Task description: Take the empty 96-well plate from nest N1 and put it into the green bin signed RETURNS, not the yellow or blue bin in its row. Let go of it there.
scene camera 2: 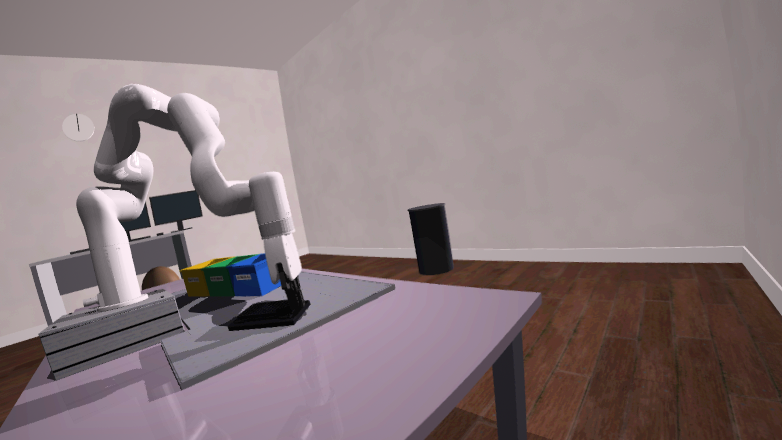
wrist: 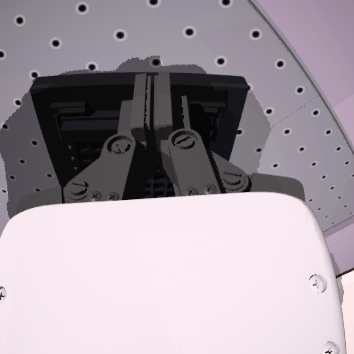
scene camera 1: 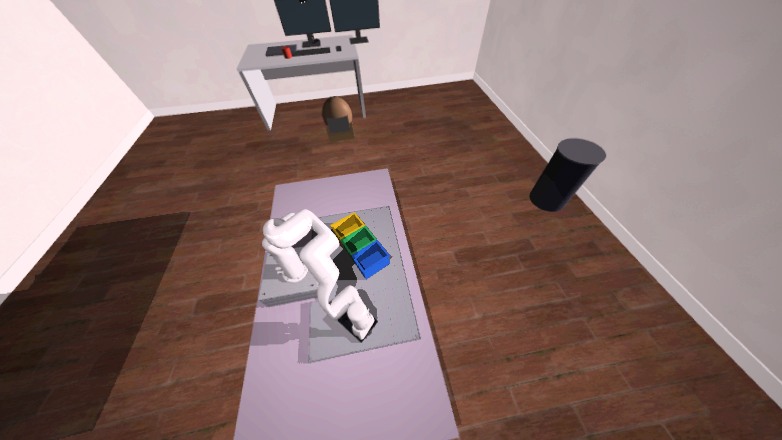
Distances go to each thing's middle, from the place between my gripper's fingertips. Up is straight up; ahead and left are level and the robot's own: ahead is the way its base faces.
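With the black 96-well plate [scene camera 2: 267, 310] as my reference, my hand is 5 cm past it and 6 cm to the right of it. There is also the black nest [wrist: 105, 90], which I find 6 cm to the left of my hand and 5 cm behind it, and 1 cm below it.
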